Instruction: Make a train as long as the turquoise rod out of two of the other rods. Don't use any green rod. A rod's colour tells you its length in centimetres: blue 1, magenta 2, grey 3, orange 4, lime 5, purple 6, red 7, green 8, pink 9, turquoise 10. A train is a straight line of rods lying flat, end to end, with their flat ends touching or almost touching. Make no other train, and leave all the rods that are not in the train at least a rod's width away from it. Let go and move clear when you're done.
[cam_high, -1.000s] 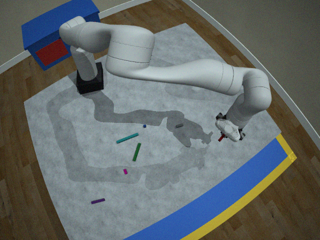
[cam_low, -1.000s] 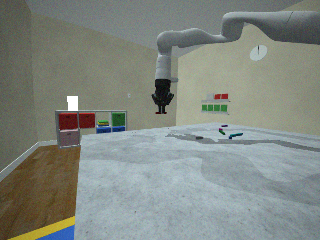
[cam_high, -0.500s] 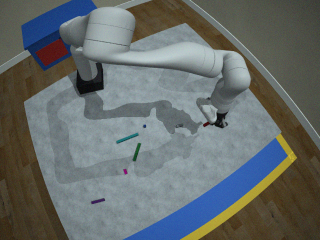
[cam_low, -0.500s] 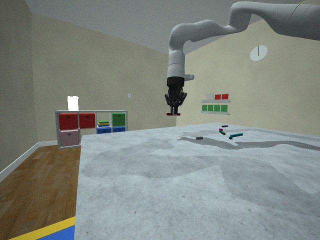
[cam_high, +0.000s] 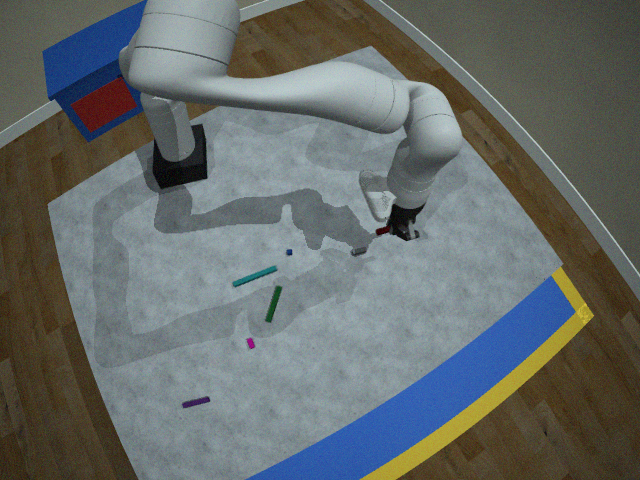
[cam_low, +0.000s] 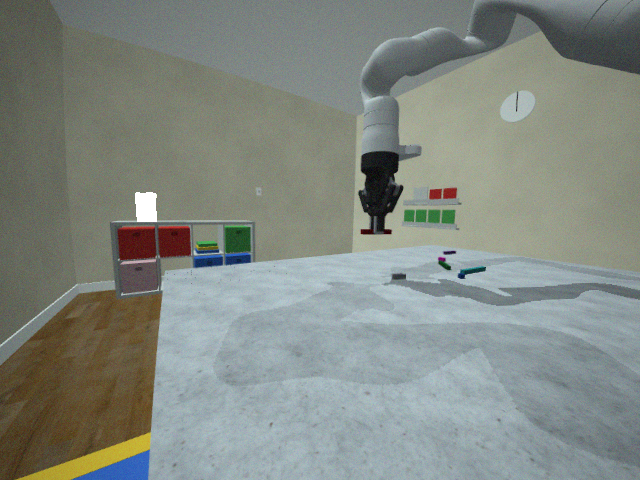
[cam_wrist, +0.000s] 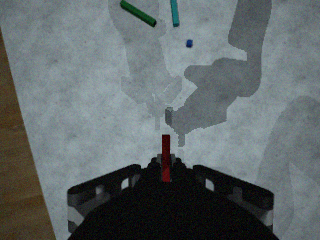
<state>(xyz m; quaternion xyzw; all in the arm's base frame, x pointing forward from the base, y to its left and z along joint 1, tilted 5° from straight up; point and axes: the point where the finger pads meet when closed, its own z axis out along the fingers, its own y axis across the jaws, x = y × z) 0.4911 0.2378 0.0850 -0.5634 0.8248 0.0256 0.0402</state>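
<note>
My gripper is now 3 cm past the grey rod, 5 cm to the left of it and 11 cm above it. From my hand the other things lie so: small blue rod 12 cm behind, 17 cm to the right, 11 cm below; red rod 1 cm below; green rod 5 cm behind, 27 cm to the right, 11 cm below.
</note>
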